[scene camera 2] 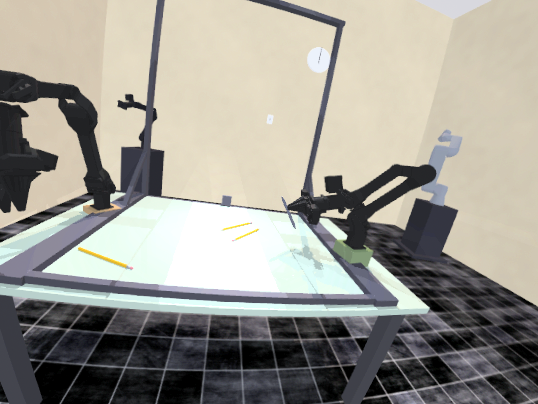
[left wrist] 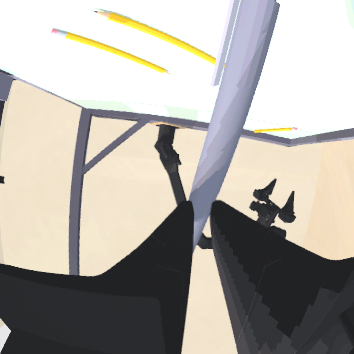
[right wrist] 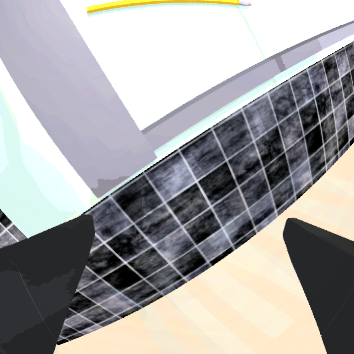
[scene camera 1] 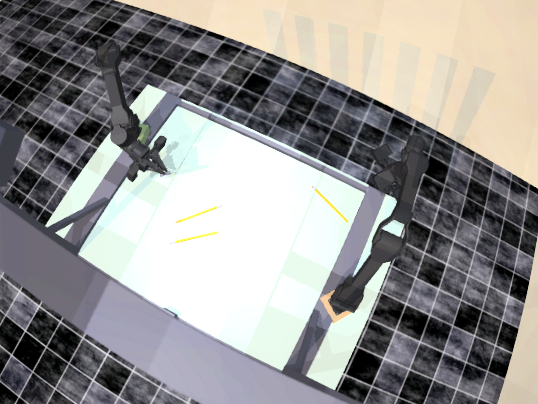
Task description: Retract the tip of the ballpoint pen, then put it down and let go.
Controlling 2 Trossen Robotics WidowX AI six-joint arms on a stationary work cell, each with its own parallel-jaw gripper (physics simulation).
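Pixels of known places: left gripper, fingertip midpoint: (scene camera 2: 287, 207) (left wrist: 200, 210) (scene camera 1: 166, 172); right gripper, fingertip midpoint: (scene camera 2: 13, 212) (left wrist: 284, 184) (right wrist: 192, 228); left arm's base, origin of the base link: (scene camera 2: 354, 245) (scene camera 1: 131, 133); right arm's base, origin of the base link: (scene camera 2: 102, 206) (left wrist: 167, 125) (scene camera 1: 339, 303).
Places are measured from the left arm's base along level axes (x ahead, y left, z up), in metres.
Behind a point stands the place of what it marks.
The ballpoint pen (scene camera 2: 285, 201) {x 0.240, y -0.158, z 0.106 m} (left wrist: 235, 90) {x 0.197, y -0.149, z 0.040 m} is blue-grey with a clip and is held up off the table, steeply tilted in scene camera 2. My left gripper (scene camera 1: 167, 173) {x 0.228, y -0.158, z 0.082 m} (scene camera 2: 290, 206) {x 0.228, y -0.158, z 0.082 m} (left wrist: 200, 210) {x 0.228, y -0.158, z 0.082 m} is shut on the pen. In the left wrist view the pen runs from between the fingertips up past the top edge, where its far end is cut off; the near end is partly hidden by the fingers. Whether the writing tip is out cannot be told. My right gripper (scene camera 2: 12, 207) {x 0.938, y 0.031, z 0.094 m} (left wrist: 284, 184) {x 0.938, y 0.031, z 0.094 m} (right wrist: 192, 228) {x 0.938, y 0.031, z 0.094 m} is open and empty, far from the pen.
Two yellow pencils (scene camera 1: 198, 214) {x 0.350, y -0.225, z -0.059 m} (scene camera 1: 195, 237) {x 0.366, y -0.309, z -0.058 m} lie side by side near the table's middle. A third pencil (scene camera 1: 330, 204) {x 0.802, y -0.058, z -0.058 m} (scene camera 2: 105, 258) {x 0.796, y -0.051, z -0.060 m} (right wrist: 165, 3) {x 0.813, y -0.060, z -0.060 m} lies toward the right arm's side. A dark frame (scene camera 1: 270, 141) {x 0.525, y 0.129, z -0.045 m} (scene camera 2: 200, 292) {x 0.559, y 0.124, z -0.044 m} borders the table top, with uprights in scene camera 2.
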